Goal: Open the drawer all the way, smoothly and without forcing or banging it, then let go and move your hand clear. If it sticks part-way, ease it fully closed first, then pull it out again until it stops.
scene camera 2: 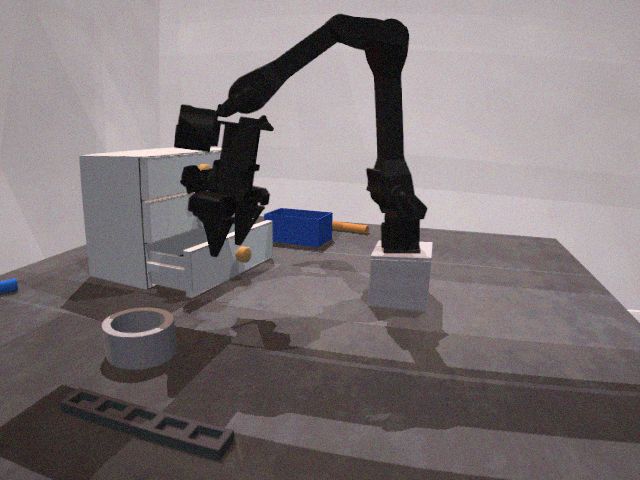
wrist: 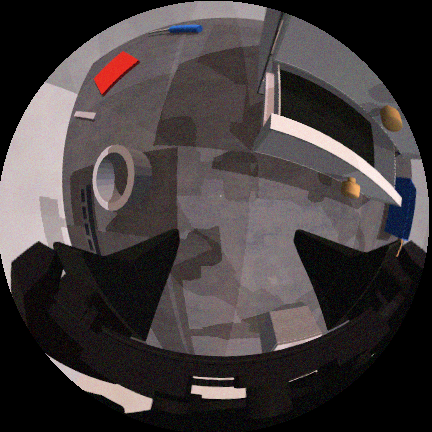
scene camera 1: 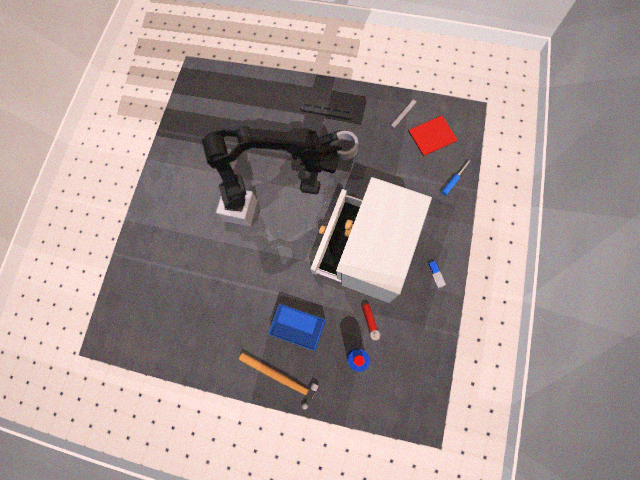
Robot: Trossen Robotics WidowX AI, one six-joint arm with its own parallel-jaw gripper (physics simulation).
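Seen in the pictures: gripper, fingertip midpoint: (scene camera 2: 226,250) (wrist: 239,235) (scene camera 1: 319,176); arm's base, link origin: (scene camera 2: 401,248) (scene camera 1: 234,202).
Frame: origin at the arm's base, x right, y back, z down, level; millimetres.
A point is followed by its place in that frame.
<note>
A white cabinet (scene camera 1: 387,235) @[x 113, y -524, z -161 mm] (scene camera 2: 112,217) @[x -42, y -559, z -39 mm] has its bottom drawer (scene camera 1: 329,232) @[x 74, y -343, z 7 mm] (scene camera 2: 206,268) @[x -43, y -359, z 50 mm] (wrist: 327,146) @[x -27, y -359, z 6 mm] pulled out, with a dark interior. Its round orange knob (scene camera 1: 322,229) @[x 59, y -317, z 31 mm] (scene camera 2: 243,254) @[x 40, y -312, z 42 mm] (wrist: 351,188) @[x 45, y -318, z 35 mm] is on the front panel. The two drawers above are closed. My gripper (scene camera 2: 226,249) @[x -122, y -287, z -11 mm] (wrist: 239,235) @[x -122, y -287, z -11 mm] is open and empty, pointing down, apart from the knob and off to the side of the drawer front. In the wrist view the knob lies outside the space between the fingers. The drawer's rear end is hidden under the cabinet.
A white ring (scene camera 1: 346,145) @[x -262, y -380, z 48 mm] (scene camera 2: 138,338) @[x -338, y -334, z 52 mm] (wrist: 114,177) @[x -332, y -367, z 94 mm] and a dark slotted strip (scene camera 1: 326,111) @[x -452, y -271, z 95 mm] (scene camera 2: 147,422) @[x -445, y -268, z 94 mm] are on the gripper's side. A blue bin (scene camera 1: 297,326) @[x 396, y -266, z 95 mm] (scene camera 2: 299,227) @[x 343, y -257, z 49 mm] (wrist: 401,209) @[x 347, y -275, z 46 mm], hammer (scene camera 1: 273,373) @[x 559, y -208, z 73 mm], red-capped blue cylinder (scene camera 1: 358,360) @[x 477, y -476, z -86 mm] and red tube (scene camera 1: 370,317) @[x 339, y -510, z 70 mm] are beyond the drawer's other end.
</note>
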